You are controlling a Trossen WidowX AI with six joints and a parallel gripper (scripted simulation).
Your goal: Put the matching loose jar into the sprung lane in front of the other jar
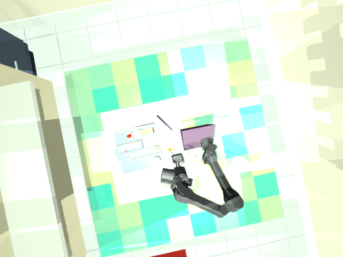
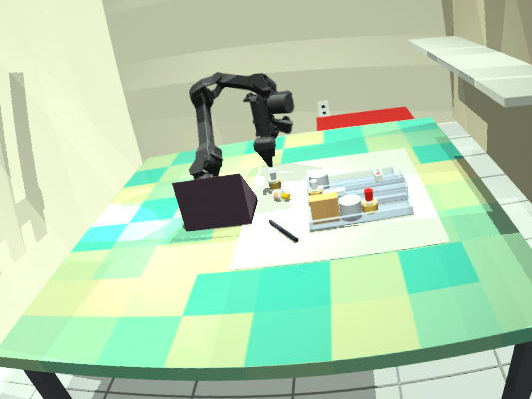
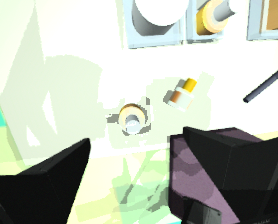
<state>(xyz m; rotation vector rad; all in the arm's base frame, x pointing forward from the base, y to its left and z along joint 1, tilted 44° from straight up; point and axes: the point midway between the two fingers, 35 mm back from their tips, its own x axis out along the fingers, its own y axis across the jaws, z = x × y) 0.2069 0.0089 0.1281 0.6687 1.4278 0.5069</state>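
My gripper tip is now 260 mm to the left of the brown box, 130 mm short of it and 60 mm above it. Also, from my gripper tip: lane rack 260 mm ahead, 160 mm to the right, 80 mm below; dark pen 280 mm to the right, 90 mm below, 20 mm ahead.
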